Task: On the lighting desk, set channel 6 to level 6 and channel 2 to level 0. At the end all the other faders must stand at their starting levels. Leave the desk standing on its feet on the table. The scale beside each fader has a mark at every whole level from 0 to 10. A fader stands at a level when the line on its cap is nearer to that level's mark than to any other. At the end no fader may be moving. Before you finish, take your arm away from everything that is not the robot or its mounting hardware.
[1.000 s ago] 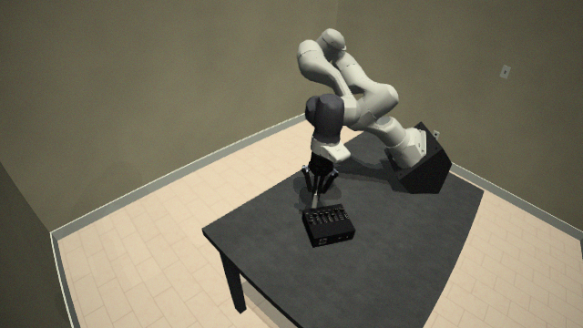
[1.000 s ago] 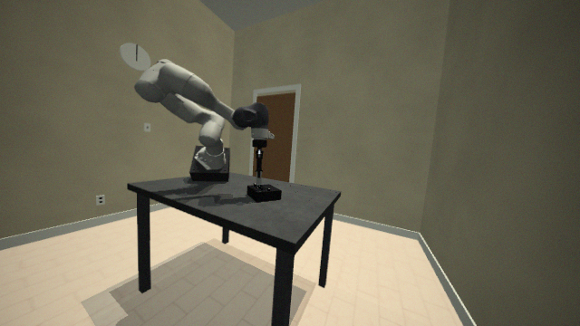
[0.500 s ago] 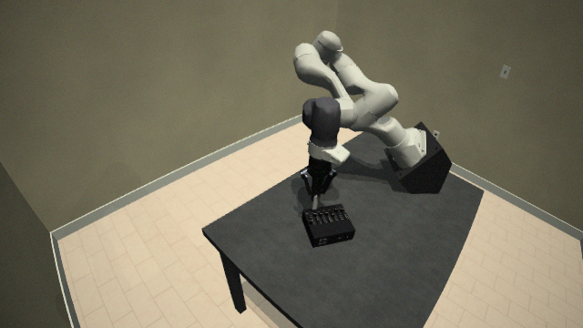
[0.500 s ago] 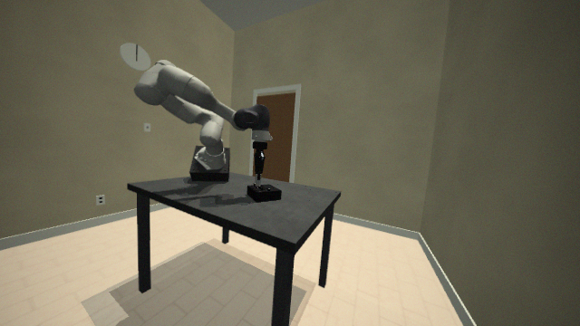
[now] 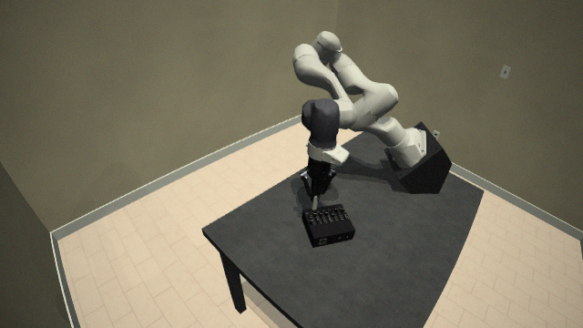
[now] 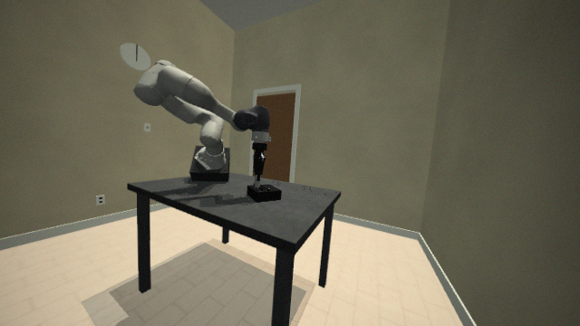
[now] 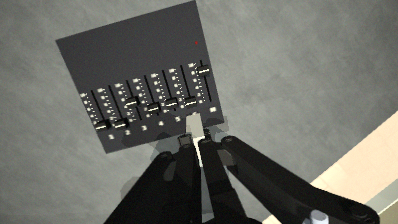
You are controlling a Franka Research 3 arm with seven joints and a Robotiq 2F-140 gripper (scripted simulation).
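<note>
Right now the channel 6 cap is 20 mm ahead of my hand, 20 mm to the left of it and 40 mm below it. The rest, counted from my hand: channel 1 cap (50 mm behind, 100 mm to the left, 40 mm below); channel 2 cap (40 mm behind, 80 mm to the left, 40 mm below).
</note>
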